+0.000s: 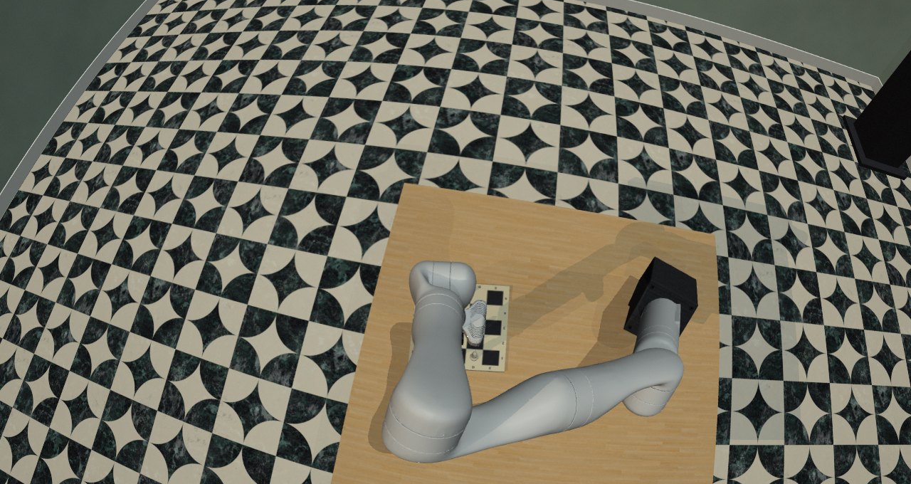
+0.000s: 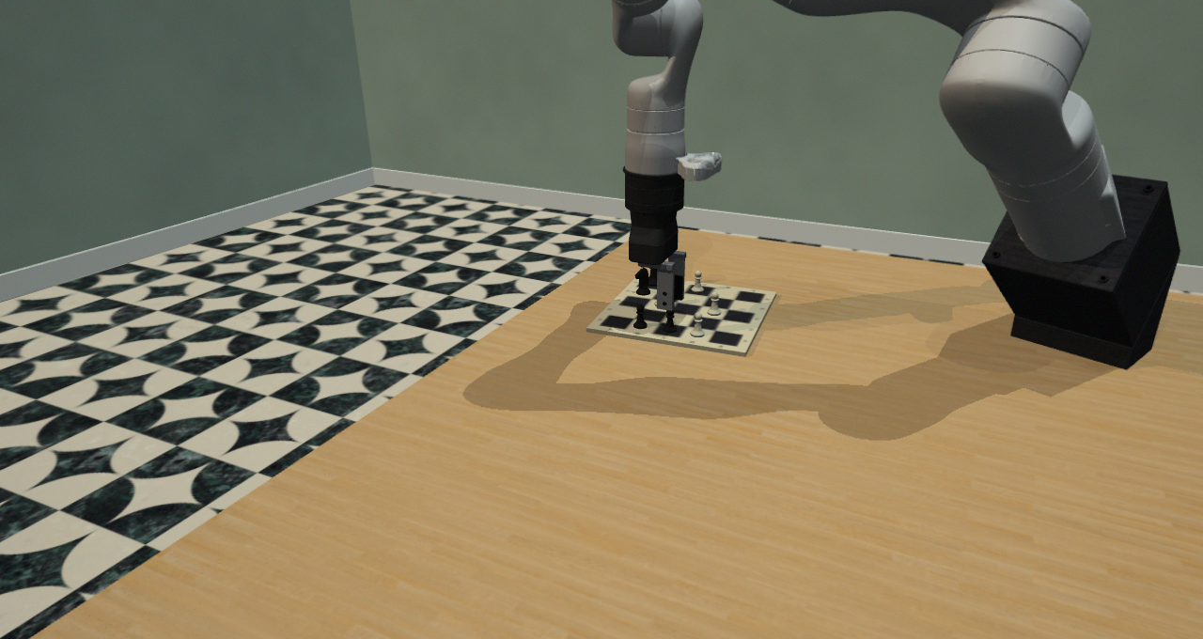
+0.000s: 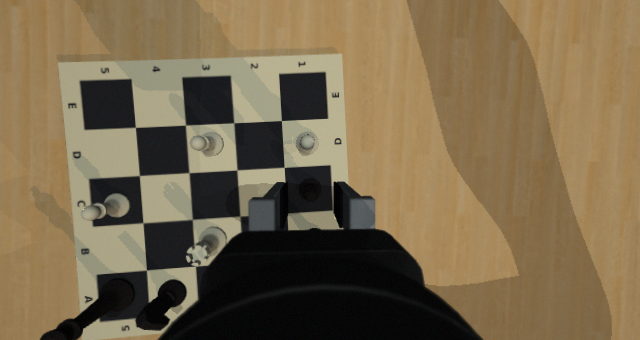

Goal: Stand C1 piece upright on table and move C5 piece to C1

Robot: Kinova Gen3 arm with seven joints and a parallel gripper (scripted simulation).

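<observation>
Right now the chessboard is 8 cm to the right of my hand, 6 cm below it and 1 cm ahead of it. Round my hand: black knight 10 cm to the right, 9 cm ahead, 4 cm below; then black king 15 cm to the right, 9 cm ahead, 3 cm below.
</observation>
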